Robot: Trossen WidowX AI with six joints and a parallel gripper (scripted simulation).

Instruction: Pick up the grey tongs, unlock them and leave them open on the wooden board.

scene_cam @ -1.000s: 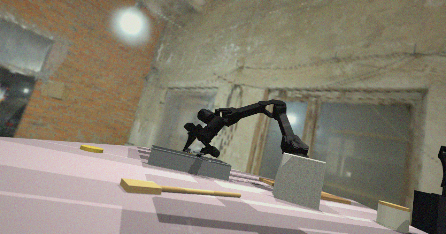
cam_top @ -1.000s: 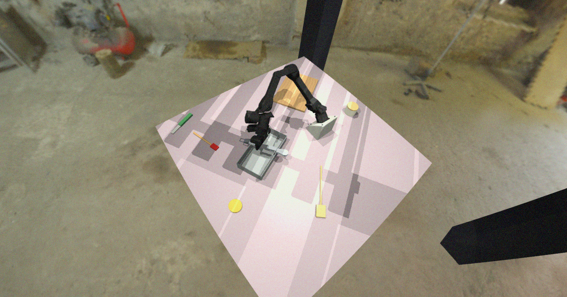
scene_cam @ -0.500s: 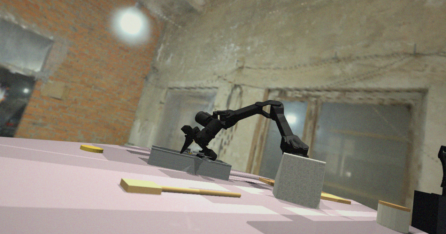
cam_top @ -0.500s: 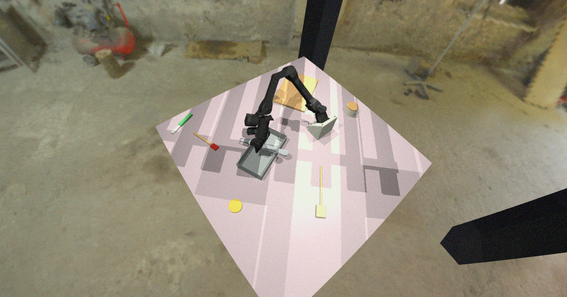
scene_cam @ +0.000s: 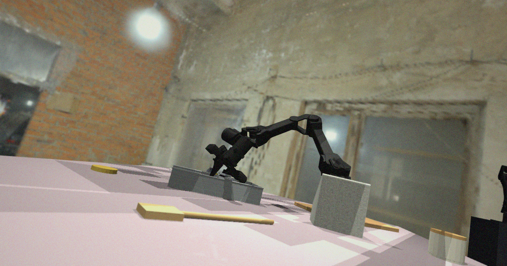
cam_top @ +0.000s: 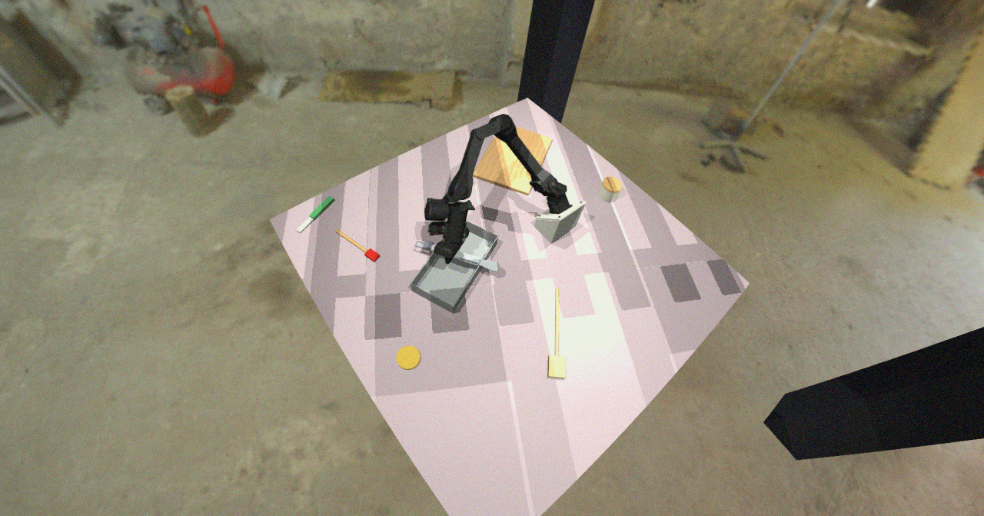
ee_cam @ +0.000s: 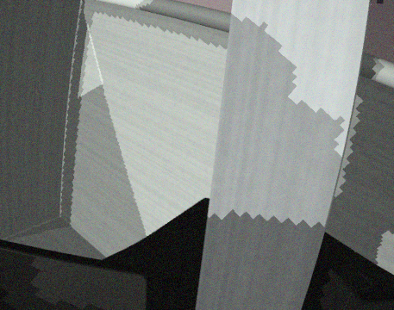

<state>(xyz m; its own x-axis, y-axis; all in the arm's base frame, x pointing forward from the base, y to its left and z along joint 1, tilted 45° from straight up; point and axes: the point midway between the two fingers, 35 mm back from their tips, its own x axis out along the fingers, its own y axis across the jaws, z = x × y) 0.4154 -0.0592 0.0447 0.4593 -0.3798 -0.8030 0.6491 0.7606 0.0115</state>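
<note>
The grey roasting tin is 2 cm behind my gripper tip and 2 cm to the left of it. From my gripper tip the other things lie so: yellow disc (26 cm ahead, 20 cm to the left, 2 cm below); cream pot (72 cm behind, 6 cm to the left); wooden board (51 cm behind, 31 cm to the right, 2 cm below).
</note>
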